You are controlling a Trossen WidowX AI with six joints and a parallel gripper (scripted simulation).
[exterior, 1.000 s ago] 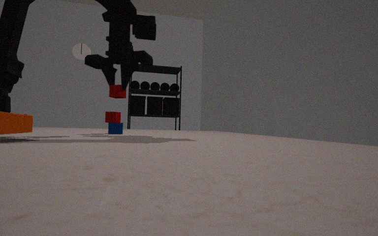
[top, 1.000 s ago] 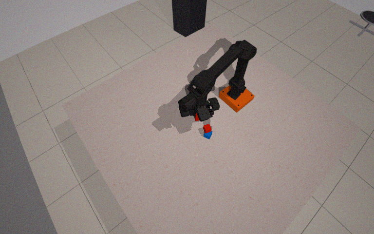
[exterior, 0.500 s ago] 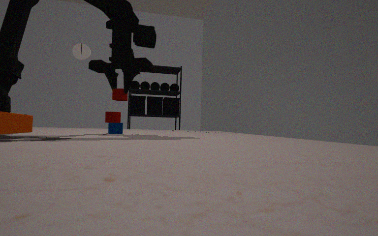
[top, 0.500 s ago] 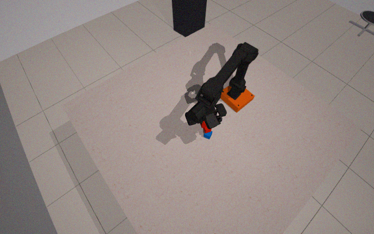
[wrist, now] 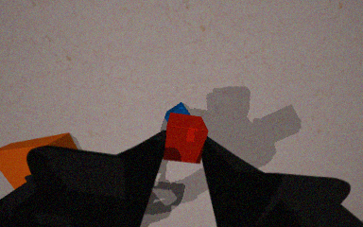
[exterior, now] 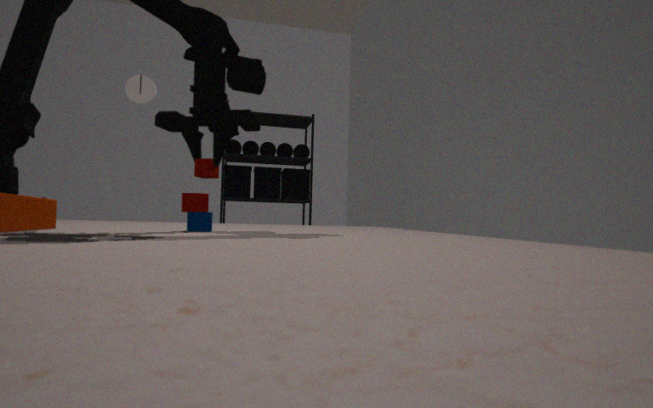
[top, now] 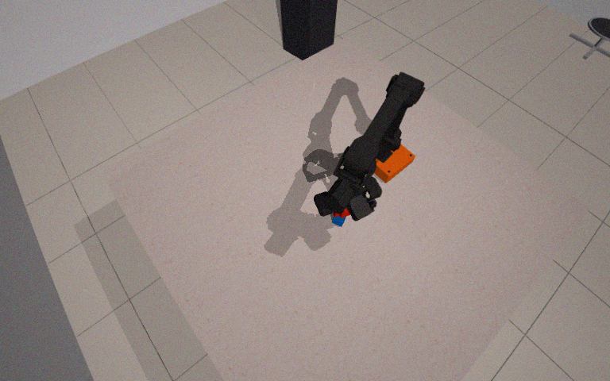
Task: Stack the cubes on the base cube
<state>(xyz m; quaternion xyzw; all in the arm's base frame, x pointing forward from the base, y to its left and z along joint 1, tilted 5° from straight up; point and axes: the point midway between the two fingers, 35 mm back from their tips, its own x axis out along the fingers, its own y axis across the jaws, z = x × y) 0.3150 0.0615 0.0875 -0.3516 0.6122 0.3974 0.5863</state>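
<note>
Now: gripper tip 1 cm past the blue cube, 2 cm to the left of it and 10 cm above it.
</note>
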